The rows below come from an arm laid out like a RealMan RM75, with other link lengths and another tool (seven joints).
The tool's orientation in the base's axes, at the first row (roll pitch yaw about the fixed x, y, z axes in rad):
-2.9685 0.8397 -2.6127
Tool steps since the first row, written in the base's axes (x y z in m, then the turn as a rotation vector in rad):
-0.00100 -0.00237 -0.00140 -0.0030 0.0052 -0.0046
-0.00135 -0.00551 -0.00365 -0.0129 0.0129 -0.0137
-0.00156 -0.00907 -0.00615 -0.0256 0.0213 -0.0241
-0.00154 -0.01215 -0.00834 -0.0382 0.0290 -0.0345
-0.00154 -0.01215 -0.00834 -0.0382 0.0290 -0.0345
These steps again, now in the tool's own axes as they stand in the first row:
0.00242 -0.00162 -0.00032 0.0034 0.0064 0.0020
0.00535 -0.00410 0.00021 0.0133 0.0184 0.0026
0.00853 -0.00699 0.00091 0.0255 0.0322 0.0021
0.01119 -0.00957 0.00169 0.0379 0.0453 0.0016
0.01119 -0.00957 0.00169 0.0379 0.0453 0.0016

